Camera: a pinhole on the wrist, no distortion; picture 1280 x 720 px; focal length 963.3 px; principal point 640.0 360.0 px. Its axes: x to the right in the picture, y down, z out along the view. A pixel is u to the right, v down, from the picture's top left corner.
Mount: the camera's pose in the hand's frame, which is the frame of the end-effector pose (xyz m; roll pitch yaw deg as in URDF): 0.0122 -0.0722 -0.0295 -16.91 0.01 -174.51
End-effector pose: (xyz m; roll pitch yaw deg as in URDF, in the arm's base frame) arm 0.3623 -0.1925 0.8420 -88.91 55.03 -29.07
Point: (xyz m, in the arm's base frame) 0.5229 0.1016 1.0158
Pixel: 1070 78
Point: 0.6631 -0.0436 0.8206
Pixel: 313 311
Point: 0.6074 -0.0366 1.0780
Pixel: 1063 562
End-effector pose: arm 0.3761 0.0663 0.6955 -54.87 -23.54 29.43
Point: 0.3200 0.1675 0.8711
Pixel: 364 59
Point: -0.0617 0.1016 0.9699
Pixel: 1149 257
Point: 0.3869 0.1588 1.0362
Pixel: 97 551
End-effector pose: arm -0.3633 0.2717 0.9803 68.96 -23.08 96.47
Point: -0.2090 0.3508 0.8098
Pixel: outside the picture
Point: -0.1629 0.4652 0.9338
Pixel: 145 612
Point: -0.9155 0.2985 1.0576
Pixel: behind the camera
